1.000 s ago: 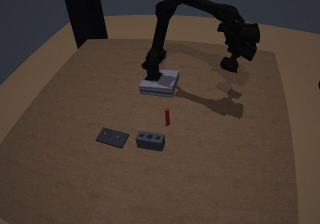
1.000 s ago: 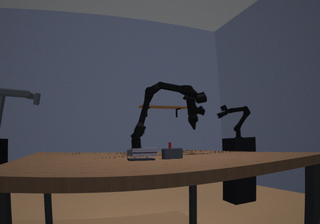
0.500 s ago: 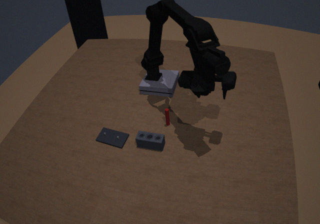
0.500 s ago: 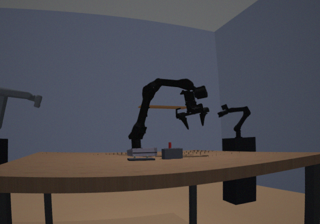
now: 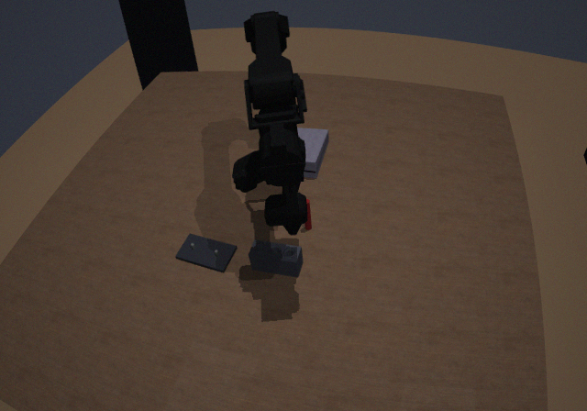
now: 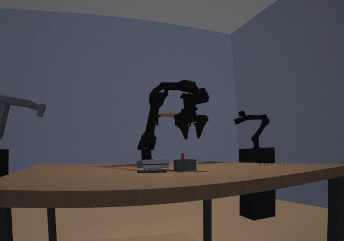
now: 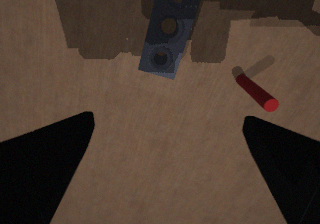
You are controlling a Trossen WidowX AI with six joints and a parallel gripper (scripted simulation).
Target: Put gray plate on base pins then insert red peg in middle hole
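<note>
Now: the gray plate 1 cm ahead of my gripper tip, 4 cm to the right of it and 11 cm below it. The rest, counted from my gripper tip: red peg (10 cm behind, 1 cm to the right, 11 cm below); dark base (3 cm ahead, 20 cm to the right, 14 cm below).
</note>
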